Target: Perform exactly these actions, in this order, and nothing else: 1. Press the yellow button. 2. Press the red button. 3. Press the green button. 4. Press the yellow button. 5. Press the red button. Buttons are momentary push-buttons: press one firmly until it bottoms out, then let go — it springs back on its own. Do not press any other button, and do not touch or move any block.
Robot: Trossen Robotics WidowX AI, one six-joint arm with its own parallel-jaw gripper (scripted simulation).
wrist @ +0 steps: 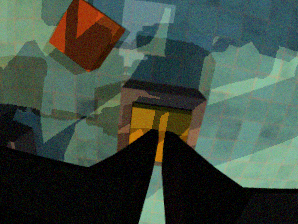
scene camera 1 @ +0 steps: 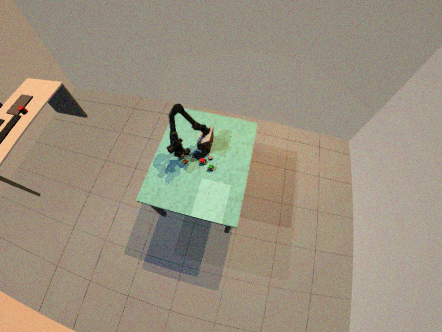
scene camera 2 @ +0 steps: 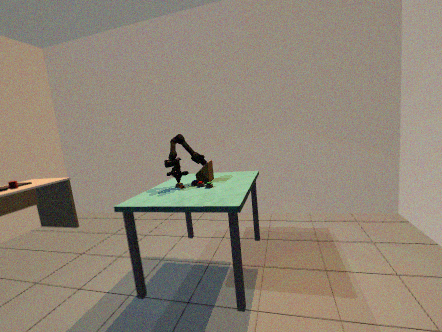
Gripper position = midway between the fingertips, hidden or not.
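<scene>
The robot's wrist view takes in the gripper (wrist: 160, 138) along with a yellow button (wrist: 144, 117).
</scene>
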